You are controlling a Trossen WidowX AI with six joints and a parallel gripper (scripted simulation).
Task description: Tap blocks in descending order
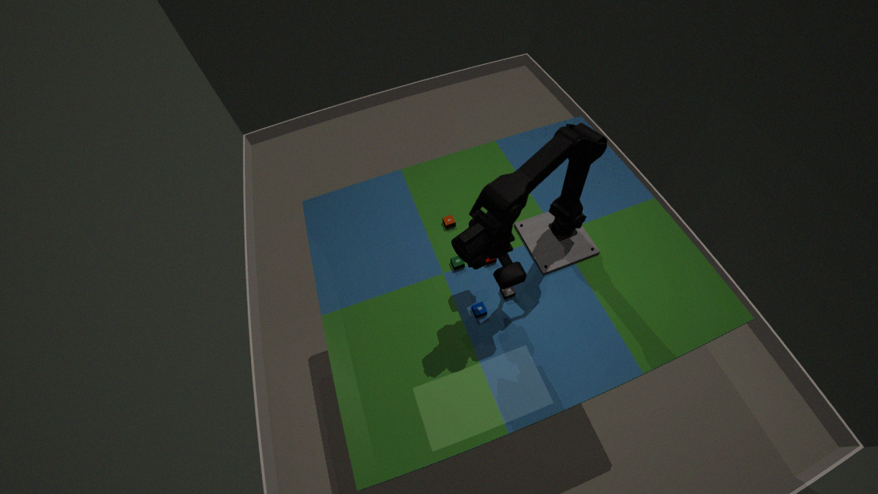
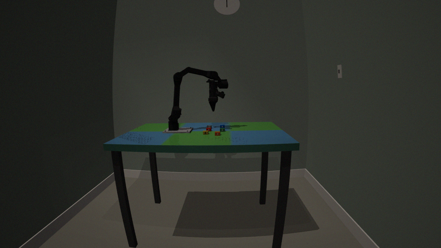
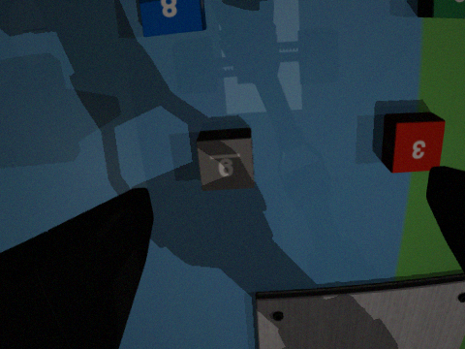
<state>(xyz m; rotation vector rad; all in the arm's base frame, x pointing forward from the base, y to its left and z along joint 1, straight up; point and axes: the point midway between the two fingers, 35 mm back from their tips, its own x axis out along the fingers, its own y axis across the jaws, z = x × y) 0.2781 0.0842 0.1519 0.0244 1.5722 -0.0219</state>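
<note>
Right now the grey block is 30 mm behind my gripper tip, 30 mm to the left of it and 120 mm below it. Also, from my gripper tip: blue block: 60 mm ahead, 50 mm to the left, 120 mm below; dark green block: 60 mm ahead, 110 mm to the right, 120 mm below; red block: 30 mm behind, 90 mm to the right, 120 mm below.
</note>
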